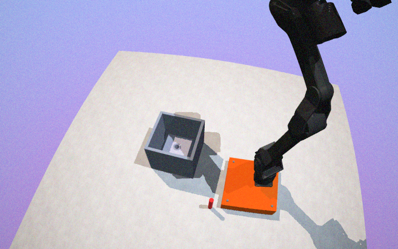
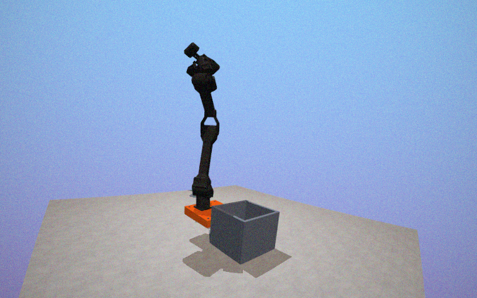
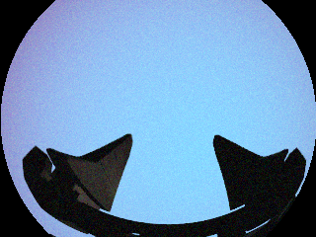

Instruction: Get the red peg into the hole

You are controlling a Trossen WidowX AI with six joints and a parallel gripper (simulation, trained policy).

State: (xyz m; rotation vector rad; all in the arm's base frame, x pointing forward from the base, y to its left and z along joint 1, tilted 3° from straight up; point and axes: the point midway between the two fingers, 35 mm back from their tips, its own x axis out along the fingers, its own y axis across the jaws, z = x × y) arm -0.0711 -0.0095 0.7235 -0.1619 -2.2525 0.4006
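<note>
Now: gripper tip 250 mm short of the red peg, 140 mm to the right of it and 750 mm above it. From my gripper tip the other things lie so: pale plate 390 mm ahead, 50 mm to the right, 740 mm below.
</note>
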